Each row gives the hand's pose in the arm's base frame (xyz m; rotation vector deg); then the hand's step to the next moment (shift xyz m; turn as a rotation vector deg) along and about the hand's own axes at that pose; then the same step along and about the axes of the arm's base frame.
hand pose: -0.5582 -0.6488 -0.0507 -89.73 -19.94 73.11
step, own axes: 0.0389 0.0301 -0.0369 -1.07 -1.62 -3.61
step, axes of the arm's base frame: 0.0355 -0.0031 -0.0501 3.22 -2.01 1.55
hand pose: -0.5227 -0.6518 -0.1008 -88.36 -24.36 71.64
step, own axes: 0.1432 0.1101 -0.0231 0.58 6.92 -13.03
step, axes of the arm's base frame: 0.0402 0.0586 -0.1677 9.24 -8.62 -7.64
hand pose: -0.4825 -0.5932 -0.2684 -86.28 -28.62 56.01
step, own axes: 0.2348 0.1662 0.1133 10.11 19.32 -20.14
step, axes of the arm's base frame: 0.0018 0.2180 -0.2192 17.45 -7.82 -22.71
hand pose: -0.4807 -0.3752 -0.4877 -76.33 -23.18 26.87
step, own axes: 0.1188 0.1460 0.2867 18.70 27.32 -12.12
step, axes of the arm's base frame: -0.0669 0.3251 -0.0863 19.64 4.79 -28.88
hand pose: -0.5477 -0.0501 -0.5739 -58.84 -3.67 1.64
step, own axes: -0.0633 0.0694 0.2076 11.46 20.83 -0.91
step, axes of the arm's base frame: -0.0766 0.2098 0.0452 11.63 10.62 -17.84
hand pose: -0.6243 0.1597 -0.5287 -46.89 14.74 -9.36
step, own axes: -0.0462 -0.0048 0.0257 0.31 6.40 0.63
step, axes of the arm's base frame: -0.0370 0.0259 0.0279 0.76 4.67 -4.36
